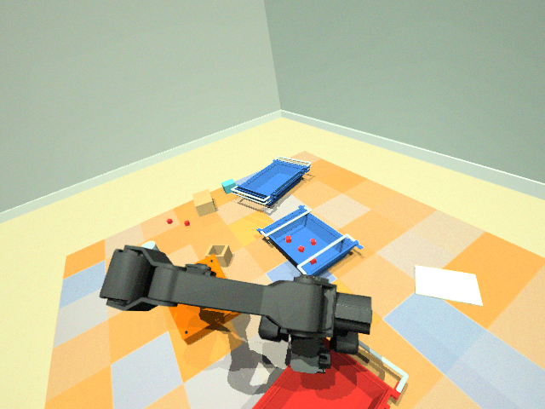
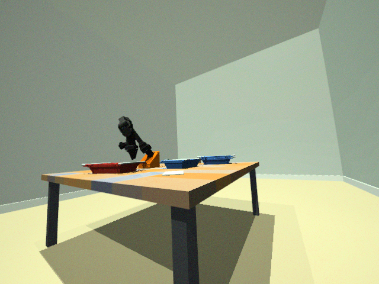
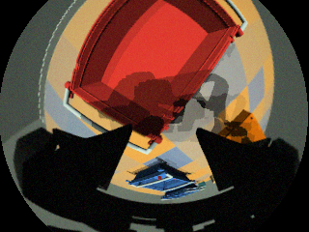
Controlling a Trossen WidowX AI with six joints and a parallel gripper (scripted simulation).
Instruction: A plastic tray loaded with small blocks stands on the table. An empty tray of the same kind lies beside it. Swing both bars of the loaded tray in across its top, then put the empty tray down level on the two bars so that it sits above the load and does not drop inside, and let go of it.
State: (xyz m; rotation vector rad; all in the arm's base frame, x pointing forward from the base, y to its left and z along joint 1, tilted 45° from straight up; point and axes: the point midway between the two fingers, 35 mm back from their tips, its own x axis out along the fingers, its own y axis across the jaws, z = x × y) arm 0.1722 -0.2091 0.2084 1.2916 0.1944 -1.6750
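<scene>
Right now my gripper tip is 7 cm past the red tray, 10 cm to the left of it and 4 cm above it. Round my gripper tip: pale cylinder: 29 cm behind, 62 cm to the left, 5 cm below; then white sheet: 42 cm ahead, 4 cm to the right, 8 cm below; then small open box: 8 cm behind, 45 cm to the left, 7 cm below.
</scene>
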